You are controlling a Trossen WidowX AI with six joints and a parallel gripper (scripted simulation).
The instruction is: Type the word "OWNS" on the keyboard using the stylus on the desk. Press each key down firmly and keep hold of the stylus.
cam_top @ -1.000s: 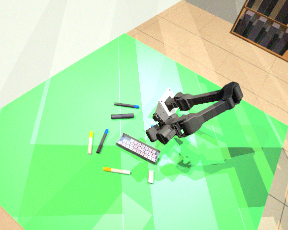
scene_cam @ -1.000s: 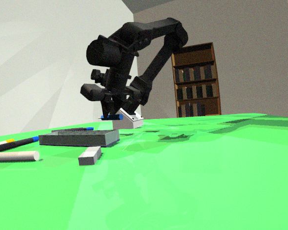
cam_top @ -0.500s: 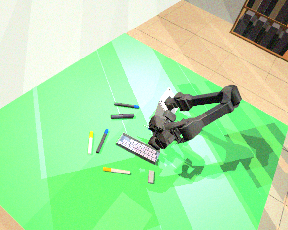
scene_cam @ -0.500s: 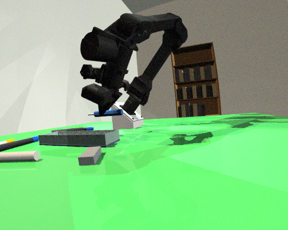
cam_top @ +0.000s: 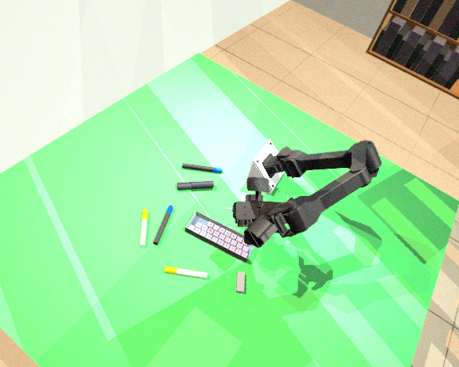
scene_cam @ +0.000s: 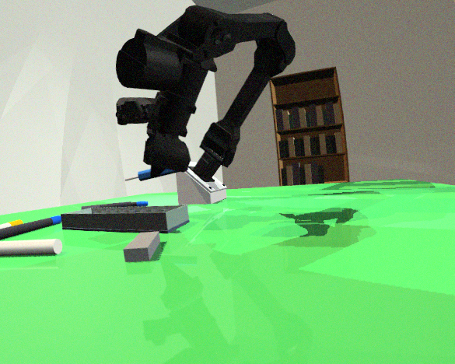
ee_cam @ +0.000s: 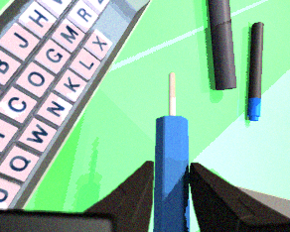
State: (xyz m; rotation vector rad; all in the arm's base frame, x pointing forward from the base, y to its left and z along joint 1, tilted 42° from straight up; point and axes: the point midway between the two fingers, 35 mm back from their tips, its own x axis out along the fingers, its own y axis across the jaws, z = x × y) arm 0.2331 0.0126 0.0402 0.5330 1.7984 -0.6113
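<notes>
Right now my gripper tip is 10 mm short of the blue stylus and 10 mm to the left of it. From my gripper tip the other things lie so: grey block (160 mm ahead, 110 mm to the left, 80 mm below); grey stylus tip (20 mm ahead, 40 mm to the right, 10 mm below).
</notes>
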